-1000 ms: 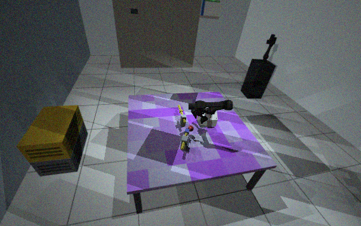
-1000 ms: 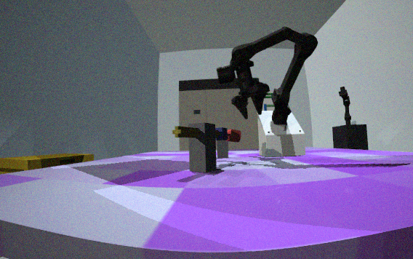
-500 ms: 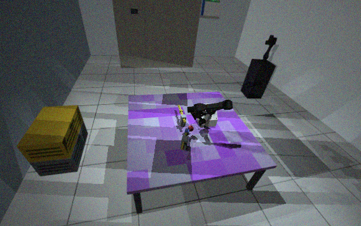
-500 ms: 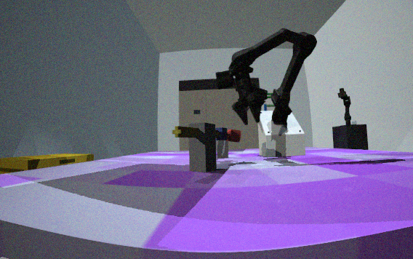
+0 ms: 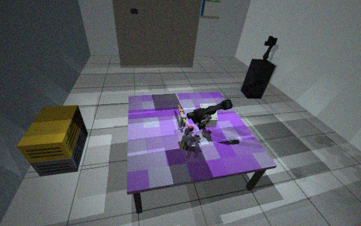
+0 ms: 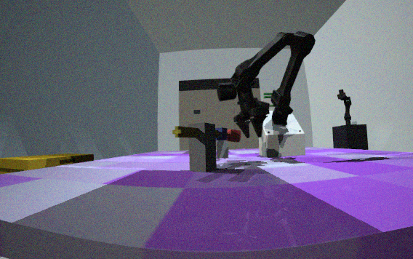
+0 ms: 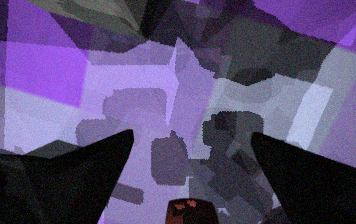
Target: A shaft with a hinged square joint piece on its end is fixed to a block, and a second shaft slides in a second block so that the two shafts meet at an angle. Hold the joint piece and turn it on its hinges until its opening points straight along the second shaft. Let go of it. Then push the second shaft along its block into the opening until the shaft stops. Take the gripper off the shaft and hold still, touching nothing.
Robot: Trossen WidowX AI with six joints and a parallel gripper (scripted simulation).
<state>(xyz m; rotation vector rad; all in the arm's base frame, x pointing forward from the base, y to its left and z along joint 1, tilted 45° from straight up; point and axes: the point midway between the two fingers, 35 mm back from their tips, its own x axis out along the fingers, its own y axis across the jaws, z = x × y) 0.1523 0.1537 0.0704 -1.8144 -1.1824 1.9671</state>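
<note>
Now: gripper tip 8 cm short of the red joint piece, 3 cm to the right of it and 1 cm below it.
</note>
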